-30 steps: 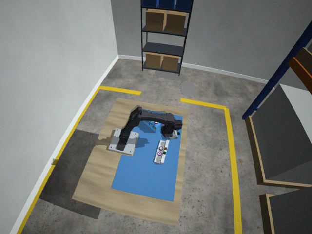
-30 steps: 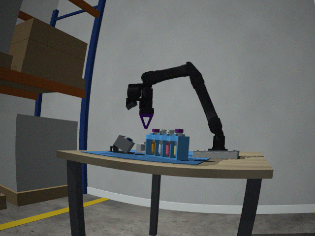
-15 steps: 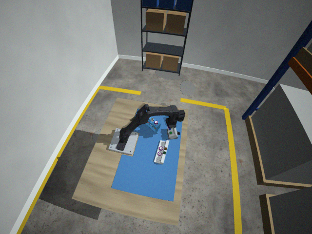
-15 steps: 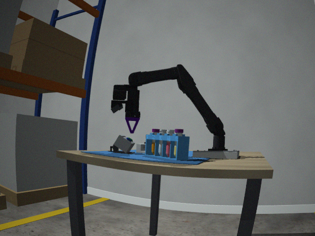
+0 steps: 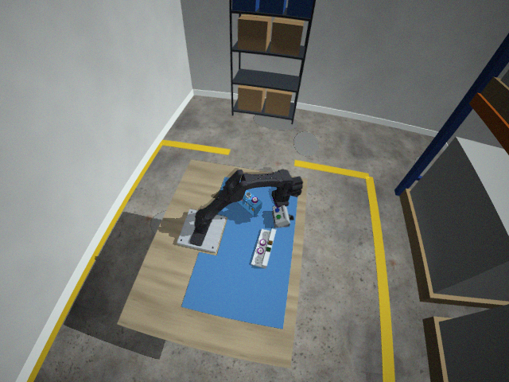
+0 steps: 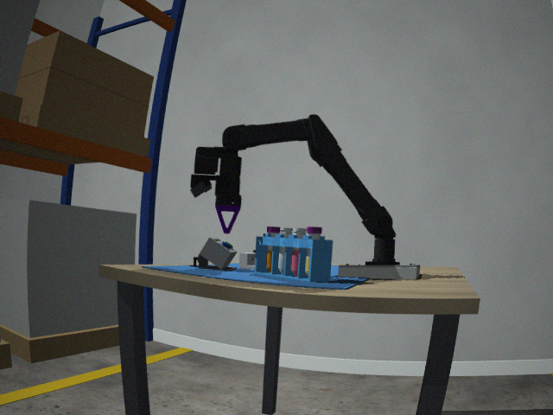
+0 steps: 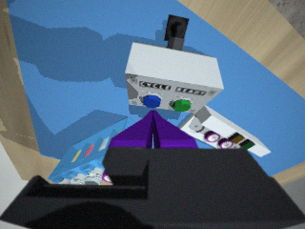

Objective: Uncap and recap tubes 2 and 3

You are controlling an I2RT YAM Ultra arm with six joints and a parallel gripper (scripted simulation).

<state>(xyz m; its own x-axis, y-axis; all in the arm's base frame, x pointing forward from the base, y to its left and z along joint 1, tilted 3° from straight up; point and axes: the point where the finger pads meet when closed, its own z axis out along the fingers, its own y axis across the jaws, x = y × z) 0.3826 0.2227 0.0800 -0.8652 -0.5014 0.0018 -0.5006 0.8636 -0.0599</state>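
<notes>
Now: the blue key 40 mm below my hand. From my hand the other things lie so: grey key desk 20 mm ahead, 20 mm to the right, 50 mm below; then green key 20 mm ahead, 40 mm to the right, 40 mm below.
</notes>
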